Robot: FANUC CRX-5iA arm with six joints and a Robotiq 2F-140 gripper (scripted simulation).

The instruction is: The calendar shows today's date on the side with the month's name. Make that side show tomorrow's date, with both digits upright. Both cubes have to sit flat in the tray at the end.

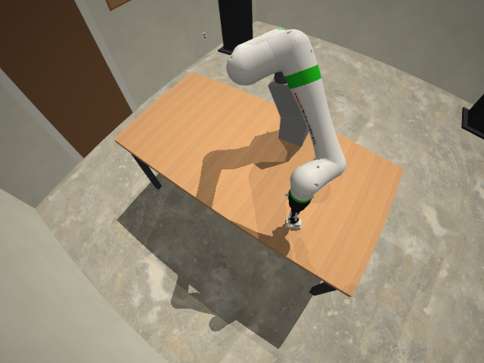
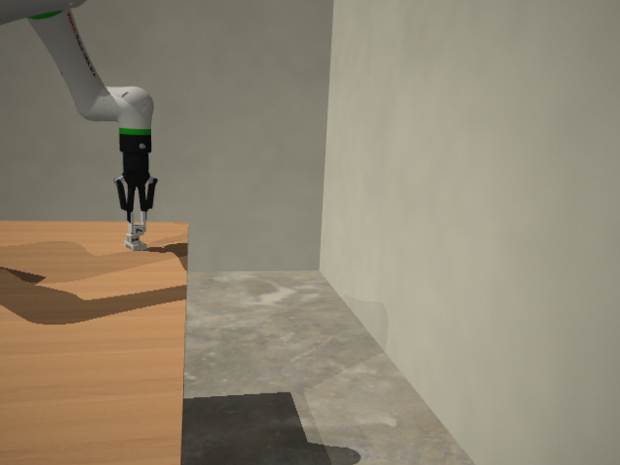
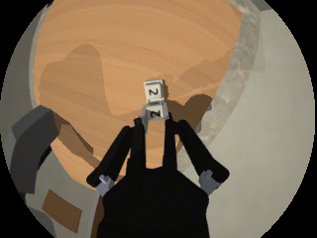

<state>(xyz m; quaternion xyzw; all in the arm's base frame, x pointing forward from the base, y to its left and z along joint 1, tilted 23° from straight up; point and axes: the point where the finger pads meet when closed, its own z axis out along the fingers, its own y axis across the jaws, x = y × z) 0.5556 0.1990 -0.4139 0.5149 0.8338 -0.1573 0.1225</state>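
The calendar tray lies 8 cm below my hand, 2 cm to the left of it and 1 cm behind it. From my hand the other things lie so: white date cube (3 cm below).
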